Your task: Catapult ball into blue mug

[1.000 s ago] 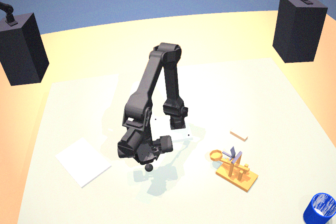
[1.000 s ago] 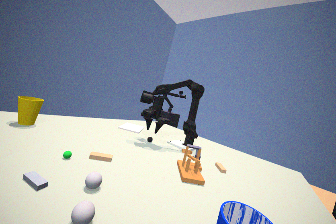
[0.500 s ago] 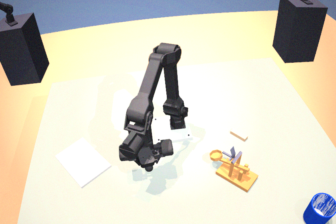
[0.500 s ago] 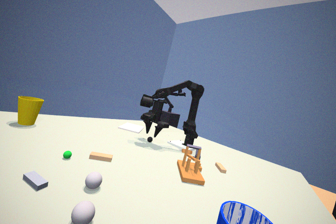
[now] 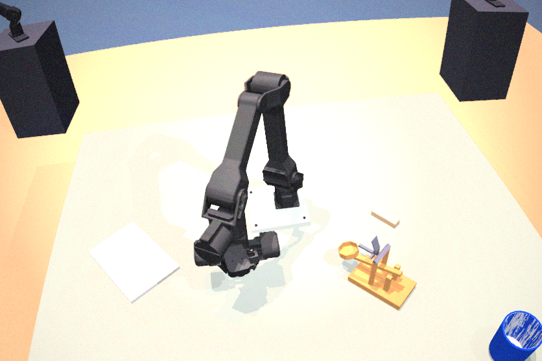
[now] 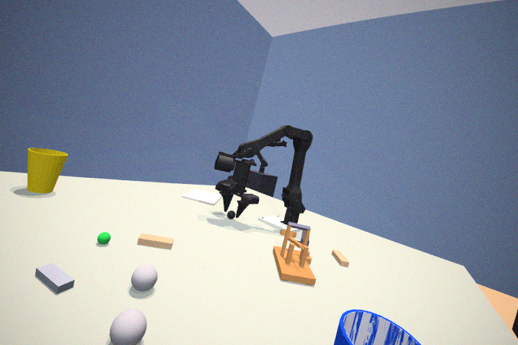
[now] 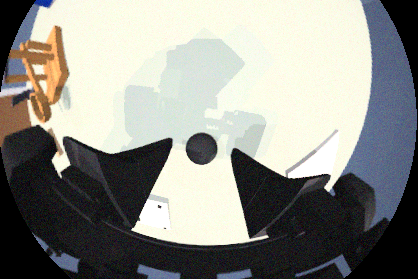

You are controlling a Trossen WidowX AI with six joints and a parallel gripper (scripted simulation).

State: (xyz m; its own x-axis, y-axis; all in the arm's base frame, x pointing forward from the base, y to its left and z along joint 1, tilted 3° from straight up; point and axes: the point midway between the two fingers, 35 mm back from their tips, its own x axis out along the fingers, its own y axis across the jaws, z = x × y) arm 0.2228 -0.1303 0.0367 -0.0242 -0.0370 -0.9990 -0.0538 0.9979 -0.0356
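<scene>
The orange wooden catapult is 30 mm ahead of my gripper tip, 300 mm to the left of it and 40 mm above it. Round my gripper tip: green ball (430 mm ahead, 80 mm to the left); dark ball (right at my gripper tip); white sheet (60 mm behind, 270 mm to the right, 10 mm below).
</scene>
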